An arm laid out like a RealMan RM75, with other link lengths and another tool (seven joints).
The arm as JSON. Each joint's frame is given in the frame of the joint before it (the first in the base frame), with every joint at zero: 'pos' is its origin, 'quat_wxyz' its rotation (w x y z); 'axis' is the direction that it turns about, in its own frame. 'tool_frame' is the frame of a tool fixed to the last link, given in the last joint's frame.
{
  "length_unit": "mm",
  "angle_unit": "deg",
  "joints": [
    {
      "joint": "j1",
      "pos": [
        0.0,
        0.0,
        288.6
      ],
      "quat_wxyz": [
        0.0,
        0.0,
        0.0,
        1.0
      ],
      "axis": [
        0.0,
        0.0,
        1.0
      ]
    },
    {
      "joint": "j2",
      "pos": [
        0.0,
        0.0,
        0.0
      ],
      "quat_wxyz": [
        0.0,
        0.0,
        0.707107,
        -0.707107
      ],
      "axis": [
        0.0,
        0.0,
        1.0
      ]
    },
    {
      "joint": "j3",
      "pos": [
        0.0,
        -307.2,
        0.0
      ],
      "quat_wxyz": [
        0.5,
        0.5,
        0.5,
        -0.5
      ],
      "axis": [
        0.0,
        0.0,
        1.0
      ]
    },
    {
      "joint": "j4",
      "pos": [
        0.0,
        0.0,
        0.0
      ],
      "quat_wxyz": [
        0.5,
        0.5,
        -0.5,
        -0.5
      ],
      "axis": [
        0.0,
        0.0,
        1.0
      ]
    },
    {
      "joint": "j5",
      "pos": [
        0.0,
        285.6,
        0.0
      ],
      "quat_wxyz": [
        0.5,
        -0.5,
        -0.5,
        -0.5
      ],
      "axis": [
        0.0,
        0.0,
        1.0
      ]
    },
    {
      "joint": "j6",
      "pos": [
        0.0,
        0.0,
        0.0
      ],
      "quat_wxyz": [
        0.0,
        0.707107,
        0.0,
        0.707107
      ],
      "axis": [
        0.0,
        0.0,
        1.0
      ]
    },
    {
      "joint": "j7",
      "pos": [
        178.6,
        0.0,
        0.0
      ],
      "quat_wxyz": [
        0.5,
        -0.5,
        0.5,
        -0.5
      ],
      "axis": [
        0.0,
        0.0,
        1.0
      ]
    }
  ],
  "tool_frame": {
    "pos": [
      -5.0,
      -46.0,
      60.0
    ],
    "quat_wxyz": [
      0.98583,
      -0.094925,
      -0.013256,
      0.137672
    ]
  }
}
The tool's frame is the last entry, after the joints.
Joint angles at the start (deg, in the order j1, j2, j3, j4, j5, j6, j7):
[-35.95 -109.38 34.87 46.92 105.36 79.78 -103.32]
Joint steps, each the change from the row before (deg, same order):
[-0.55 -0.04 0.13 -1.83 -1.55 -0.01 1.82]
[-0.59 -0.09 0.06 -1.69 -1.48 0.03 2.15]
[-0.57 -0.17 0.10 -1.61 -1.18 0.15 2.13]
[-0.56 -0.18 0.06 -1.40 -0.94 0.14 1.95]
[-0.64 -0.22 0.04 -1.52 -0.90 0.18 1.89]
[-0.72 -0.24 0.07 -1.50 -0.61 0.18 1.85]
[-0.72 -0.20 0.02 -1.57 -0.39 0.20 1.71]
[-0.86 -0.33 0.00 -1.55 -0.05 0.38 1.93]
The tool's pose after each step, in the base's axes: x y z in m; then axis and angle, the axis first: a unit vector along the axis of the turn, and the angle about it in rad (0 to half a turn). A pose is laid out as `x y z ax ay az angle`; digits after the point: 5 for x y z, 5 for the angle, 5 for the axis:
-0.23508 0.53900 0.11153 -0.19488 0.88743 0.41771 2.62014
-0.23024 0.53984 0.10644 -0.18572 0.88991 0.41662 2.59565
-0.22580 0.53981 0.09988 -0.17635 0.89300 0.41407 2.57538
-0.22155 0.53982 0.09378 -0.16718 0.89571 0.41200 2.55849
-0.21676 0.53971 0.08687 -0.15908 0.89861 0.40890 2.54033
-0.21181 0.53951 0.07890 -0.15048 0.90201 0.40465 2.52621
-0.20760 0.53900 0.07065 -0.14342 0.90543 0.39955 2.51469
-0.20219 0.53747 0.06015 -0.13306 0.91034 0.39189 2.50547

